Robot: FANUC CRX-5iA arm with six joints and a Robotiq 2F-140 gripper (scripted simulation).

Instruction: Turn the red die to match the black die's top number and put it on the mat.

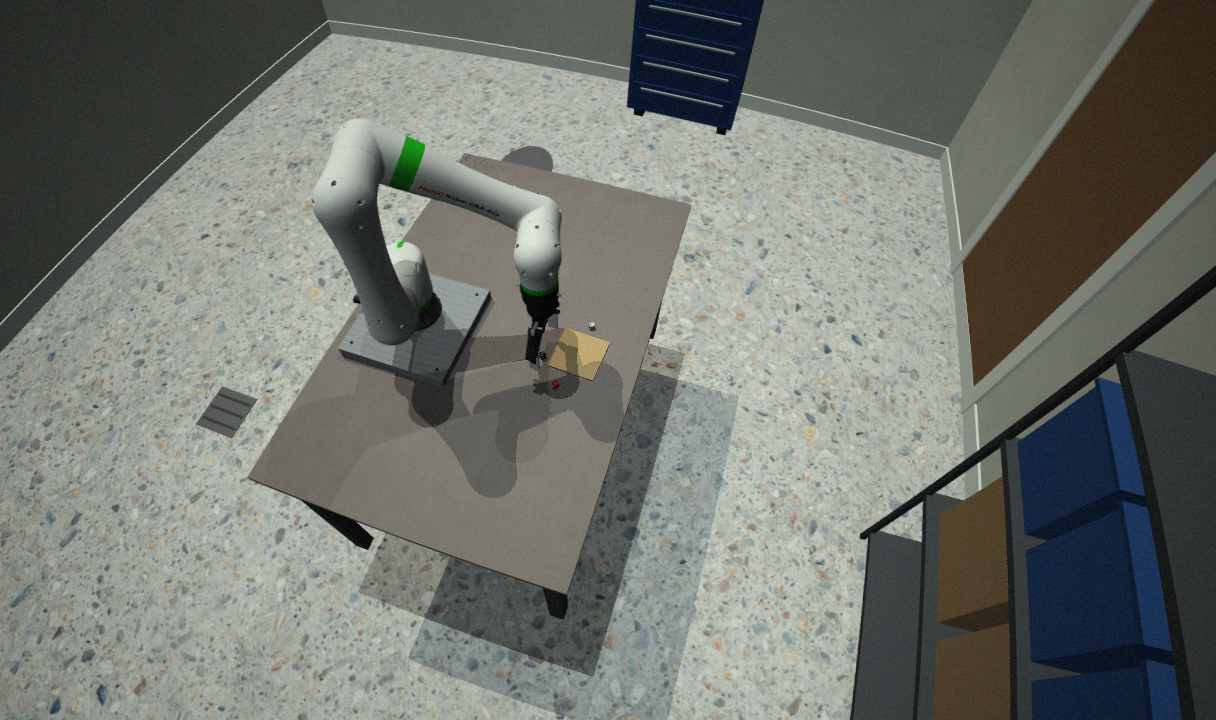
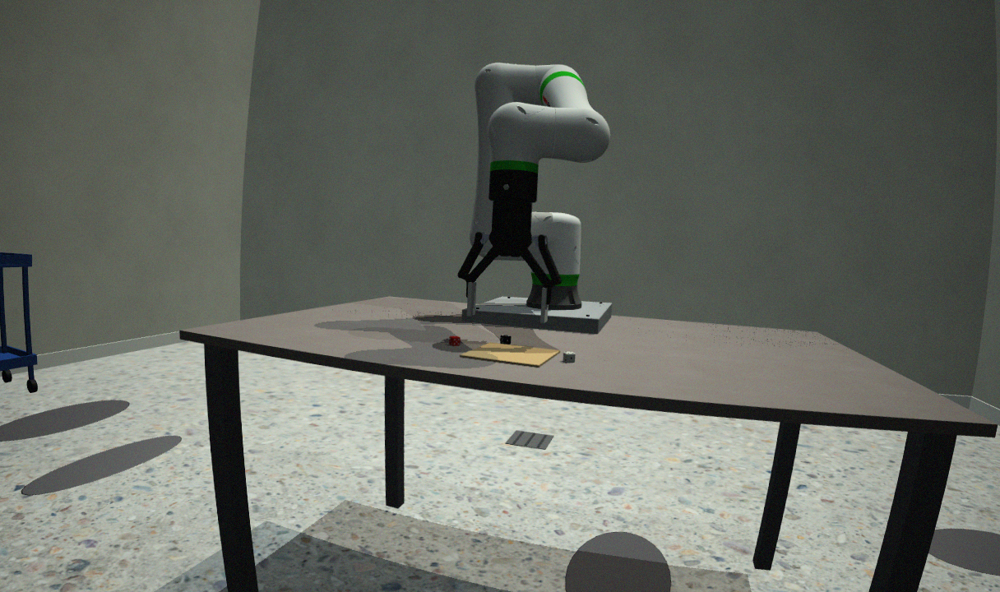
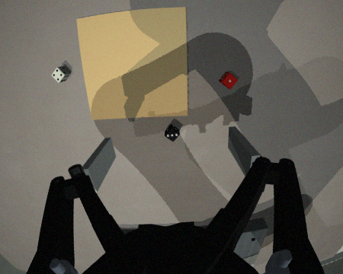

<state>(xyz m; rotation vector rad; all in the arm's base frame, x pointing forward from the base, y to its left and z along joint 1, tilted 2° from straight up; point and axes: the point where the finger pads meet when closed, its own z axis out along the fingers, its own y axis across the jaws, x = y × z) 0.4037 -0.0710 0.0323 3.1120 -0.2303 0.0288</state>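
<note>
Right now my hand is 5 cm above the black die and 1 cm past it. Also, from my hand: tan mat 9 cm ahead, 6 cm below, 3 cm to the left; then red die 9 cm to the right, 5 cm below, 5 cm ahead; then white die 13 cm to the left, 12 cm ahead, 5 cm below.
</note>
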